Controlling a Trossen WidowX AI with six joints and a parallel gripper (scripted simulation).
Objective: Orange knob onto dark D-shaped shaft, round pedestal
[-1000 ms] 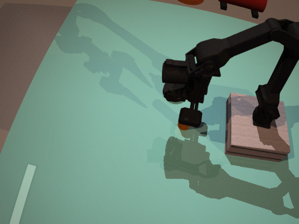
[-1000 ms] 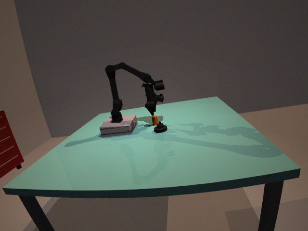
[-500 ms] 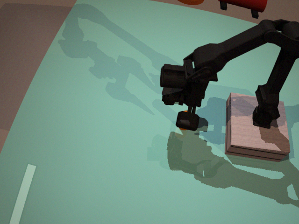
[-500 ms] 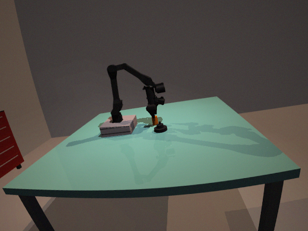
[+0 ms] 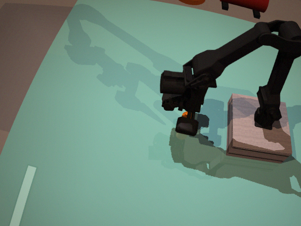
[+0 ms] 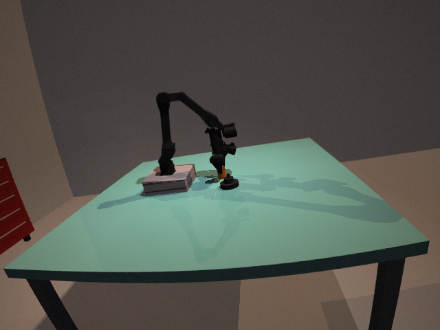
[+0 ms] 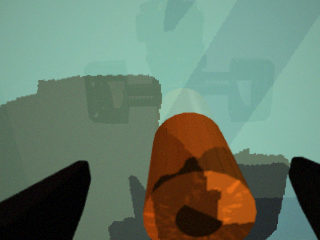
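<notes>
My gripper tip is now 1 cm past the orange knob and 1 cm above it. From my gripper tip the other things lie so: dark round pedestal (5 cm ahead, 13 cm to the right, 1 cm below).
</notes>
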